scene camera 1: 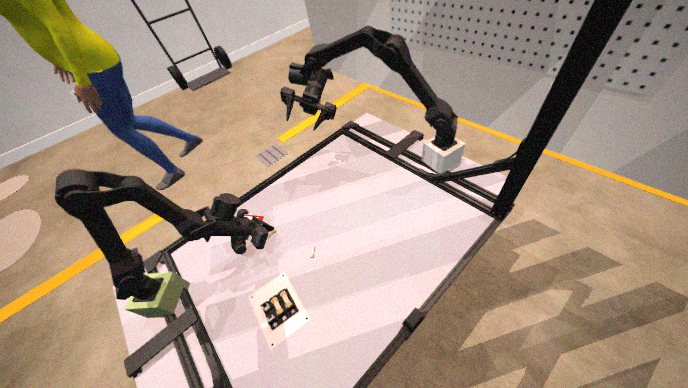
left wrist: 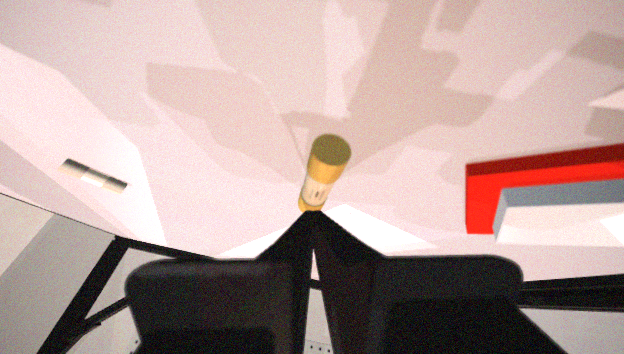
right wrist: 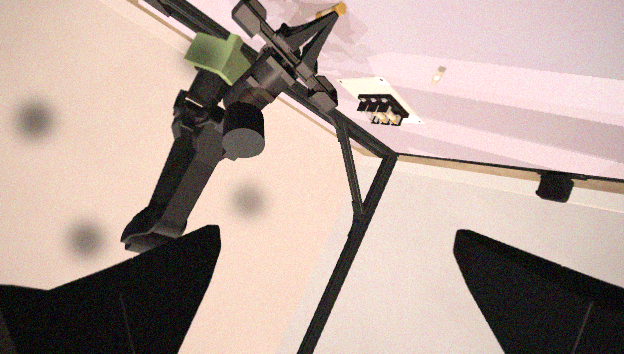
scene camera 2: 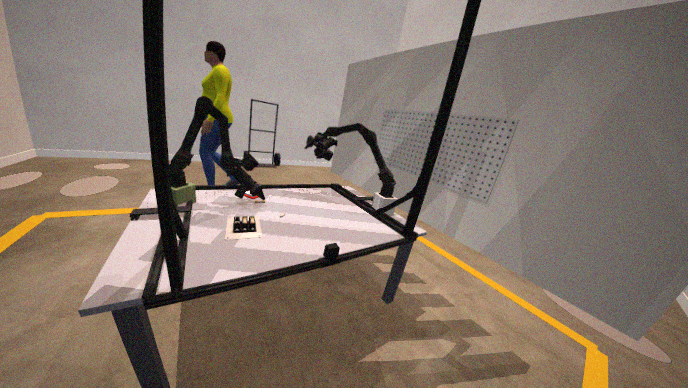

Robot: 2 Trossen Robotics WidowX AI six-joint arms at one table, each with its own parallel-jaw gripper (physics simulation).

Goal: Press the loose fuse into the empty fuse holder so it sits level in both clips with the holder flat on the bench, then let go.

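Places are measured from the left arm's base along level axes (x back, y right, z up), in centimetres.
Where they show: left gripper, between the fingertips: (scene camera 1: 273, 228) (left wrist: 312, 218) (right wrist: 337, 13) (scene camera 2: 264, 199); right gripper, between the fingertips: (scene camera 1: 300, 125) (right wrist: 337, 238) (scene camera 2: 310, 153); left arm's base, origin of its link: (scene camera 1: 148, 289) (right wrist: 213, 77) (scene camera 2: 176, 184); right arm's base, origin of its link: (scene camera 1: 444, 142) (scene camera 2: 386, 195).
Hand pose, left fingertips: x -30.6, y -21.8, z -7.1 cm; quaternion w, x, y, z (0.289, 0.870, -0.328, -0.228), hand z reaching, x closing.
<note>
Things, the pixels of their top centre, and the offset from my left fingertips. "*": a spot on its surface instead.
- loose fuse, centre of its top: (left wrist: 315, 196) (right wrist: 328, 17) (scene camera 1: 268, 233) (scene camera 2: 259, 200) dx +1.7, dy +1.6, dz -0.2 cm
- white plate, a spot on its surface: (scene camera 1: 295, 322) * dx -11.2, dy +30.3, dz -1.4 cm
- smaller fuse-like piece, centre of its top: (left wrist: 90, 183) (right wrist: 436, 78) (scene camera 1: 312, 251) (scene camera 2: 282, 214) dx -14.6, dy +9.6, dz -0.6 cm
- red object, centre of its top: (scene camera 2: 251, 193) dx +10.7, dy -4.6, dz -0.2 cm
The loose fuse (scene camera 1: 272, 232) (scene camera 2: 260, 201) (left wrist: 326, 172) (right wrist: 327, 11) has gold end caps and a pale middle, and lies on the bench. My left gripper (scene camera 1: 270, 228) (left wrist: 312, 218) is shut, its fingertips meeting with no gap at the fuse's near end, which they partly hide; the fuse is not between them. The black fuse holder (scene camera 1: 280, 308) (scene camera 2: 244, 224) (right wrist: 382, 109) sits on a white plate (scene camera 1: 295, 322) (scene camera 2: 233, 234). It carries two fuses; its position at the left in scene camera 1 looks empty. My right gripper (scene camera 1: 302, 124) (right wrist: 337, 238) is open and empty, high beyond the bench's far edge.
A smaller fuse-like piece (scene camera 1: 313, 252) (scene camera 2: 282, 215) (left wrist: 94, 176) (right wrist: 439, 75) lies right of the left gripper in scene camera 1. A red object (scene camera 1: 256, 218) (scene camera 2: 251, 196) (left wrist: 479, 200) with a grey and white part lies close beside the left gripper. Black frame rails edge the bench.
</note>
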